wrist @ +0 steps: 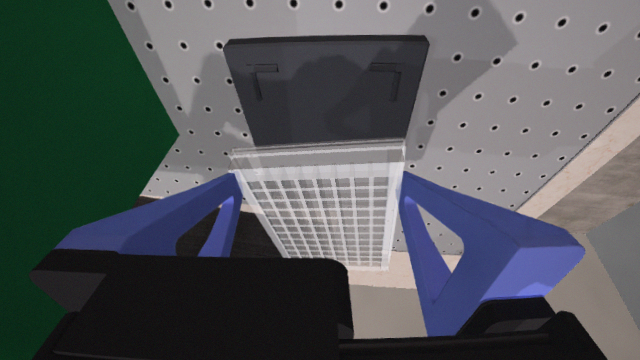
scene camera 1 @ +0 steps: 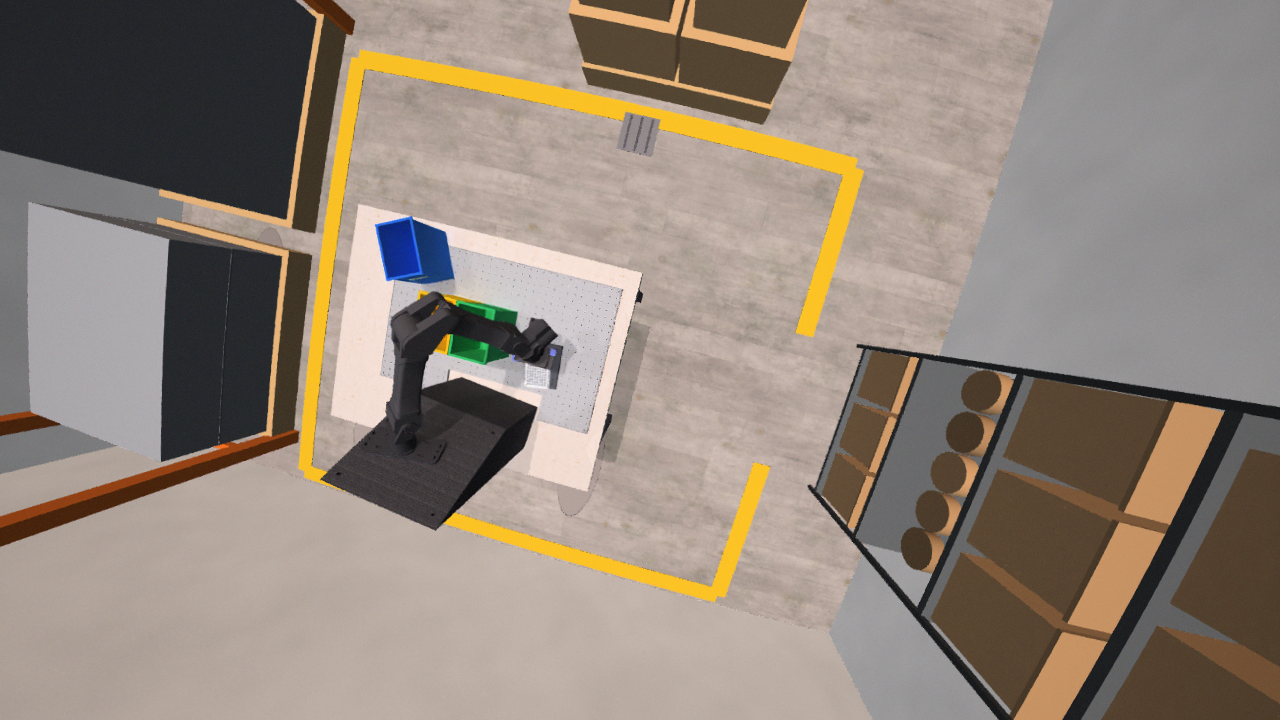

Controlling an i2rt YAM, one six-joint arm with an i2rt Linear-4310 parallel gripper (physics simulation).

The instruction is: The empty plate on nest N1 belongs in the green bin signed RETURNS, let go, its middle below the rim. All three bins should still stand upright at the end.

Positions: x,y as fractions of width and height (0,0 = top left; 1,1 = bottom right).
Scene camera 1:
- green bin: 0.36,0.48
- blue bin: 0.32,0.35
